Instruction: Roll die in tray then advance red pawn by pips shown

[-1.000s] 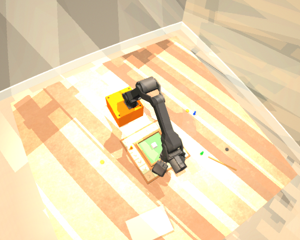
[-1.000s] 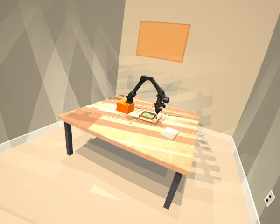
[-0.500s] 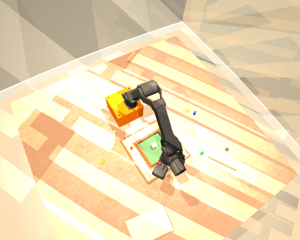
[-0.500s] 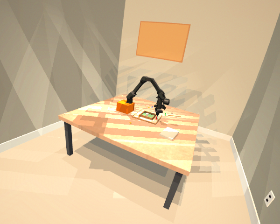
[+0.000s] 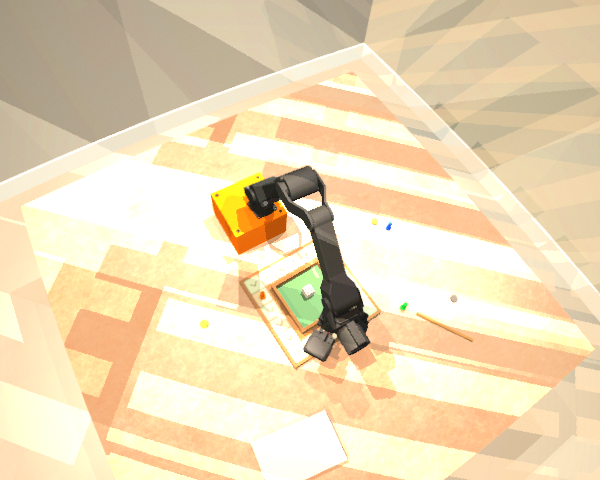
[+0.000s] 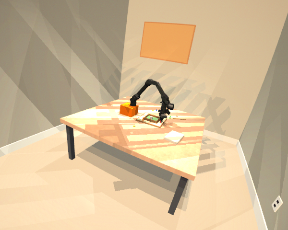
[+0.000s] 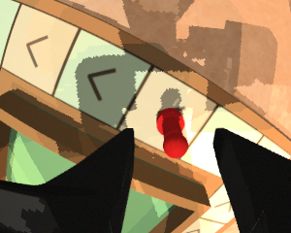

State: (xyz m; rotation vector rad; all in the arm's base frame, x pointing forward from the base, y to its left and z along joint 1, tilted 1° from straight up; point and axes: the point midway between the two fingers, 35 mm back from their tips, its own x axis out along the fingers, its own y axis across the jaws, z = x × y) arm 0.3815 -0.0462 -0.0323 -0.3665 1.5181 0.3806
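Right now my gripper tip is 1 cm above the red pawn. Also, from my gripper tip: white die: 12 cm behind, 3 cm to the left, 1 cm below; then orange pawn: 18 cm behind, 8 cm to the right, 1 cm below; then green tray: 11 cm behind, 3 cm to the left, 3 cm below.
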